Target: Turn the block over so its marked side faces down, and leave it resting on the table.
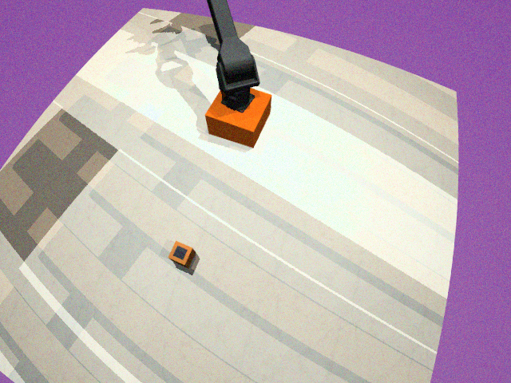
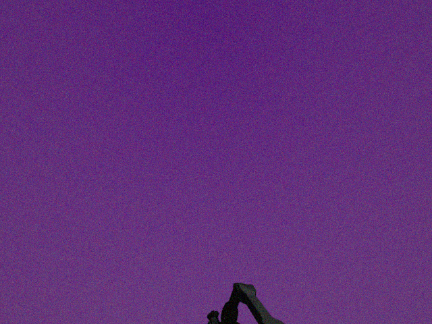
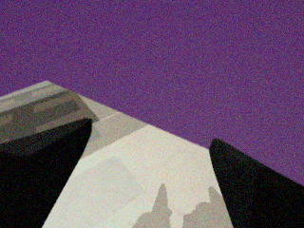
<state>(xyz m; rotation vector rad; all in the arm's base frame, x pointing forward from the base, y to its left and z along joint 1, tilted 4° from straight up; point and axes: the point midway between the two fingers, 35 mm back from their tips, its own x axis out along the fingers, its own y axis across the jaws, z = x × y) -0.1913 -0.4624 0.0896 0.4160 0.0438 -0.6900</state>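
My gripper tip is 56 cm to the right of the block, 55 cm short of it and 17 cm above it.
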